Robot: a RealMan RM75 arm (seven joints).
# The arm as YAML. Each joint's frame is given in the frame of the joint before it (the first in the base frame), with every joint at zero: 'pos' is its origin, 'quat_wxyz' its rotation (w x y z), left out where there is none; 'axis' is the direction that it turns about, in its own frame. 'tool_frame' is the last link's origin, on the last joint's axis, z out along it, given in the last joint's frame.
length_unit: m
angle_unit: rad
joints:
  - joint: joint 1
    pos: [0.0, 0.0, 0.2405]
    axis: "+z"
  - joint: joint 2
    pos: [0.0, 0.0, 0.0]
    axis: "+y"
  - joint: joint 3
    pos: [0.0, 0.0, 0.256]
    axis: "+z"
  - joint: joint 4
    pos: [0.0, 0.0, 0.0]
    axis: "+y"
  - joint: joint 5
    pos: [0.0, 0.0, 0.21]
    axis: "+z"
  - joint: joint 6
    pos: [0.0, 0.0, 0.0]
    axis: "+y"
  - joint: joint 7
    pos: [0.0, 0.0, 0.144]
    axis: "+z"
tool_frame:
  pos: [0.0, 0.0, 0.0]
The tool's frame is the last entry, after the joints.
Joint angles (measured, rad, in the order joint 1, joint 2, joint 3, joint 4, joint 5, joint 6, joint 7), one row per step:
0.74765 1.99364 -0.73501 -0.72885 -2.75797 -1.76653 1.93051
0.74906 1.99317 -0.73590 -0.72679 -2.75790 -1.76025 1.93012
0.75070 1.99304 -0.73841 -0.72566 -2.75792 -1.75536 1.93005
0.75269 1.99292 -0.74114 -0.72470 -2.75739 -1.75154 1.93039
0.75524 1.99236 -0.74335 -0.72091 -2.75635 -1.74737 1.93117
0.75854 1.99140 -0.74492 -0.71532 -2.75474 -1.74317 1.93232
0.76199 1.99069 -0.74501 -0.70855 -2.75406 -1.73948 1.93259
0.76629 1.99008 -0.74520 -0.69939 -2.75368 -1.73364 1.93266
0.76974 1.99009 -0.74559 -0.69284 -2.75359 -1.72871 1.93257
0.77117 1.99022 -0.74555 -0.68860 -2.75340 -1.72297 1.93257
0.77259 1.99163 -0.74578 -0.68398 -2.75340 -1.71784 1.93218
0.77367 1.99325 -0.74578 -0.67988 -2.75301 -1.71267 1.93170
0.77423 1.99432 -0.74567 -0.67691 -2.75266 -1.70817 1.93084
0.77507 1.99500 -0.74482 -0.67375 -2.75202 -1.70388 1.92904
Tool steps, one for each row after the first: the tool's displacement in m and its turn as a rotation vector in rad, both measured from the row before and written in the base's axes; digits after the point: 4 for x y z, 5 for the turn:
0.0001 0.0010 -0.0002 0.00377 -0.00237 0.00263
-0.0002 0.0009 -0.0003 0.00193 -0.00307 0.00340
-0.0004 0.0009 -0.0003 0.00124 -0.00241 0.00333
-0.0004 0.0008 -0.0005 0.00048 -0.00113 0.00168
-0.0005 0.0008 -0.0006 0.00023 0.00007 0.00078
-0.0005 0.0006 -0.0008 -0.00078 0.00101 0.00016
-0.0004 0.0007 -0.0013 -0.00085 0.00079 0.00032
-0.0004 0.0006 -0.0011 -0.00051 0.00029 0.00103
0.0001 0.0005 -0.0008 0.00210 -0.00035 0.00041
-0.0001 0.0002 -0.0014 0.00005 0.00061 0.00046
-0.0001 0.0001 -0.0014 0.00057 0.00109 0.00048
0.0001 0.0002 -0.0010 0.00113 0.00064 0.00079
0.0000 0.0003 -0.0008 0.00143 0.00136 0.00151

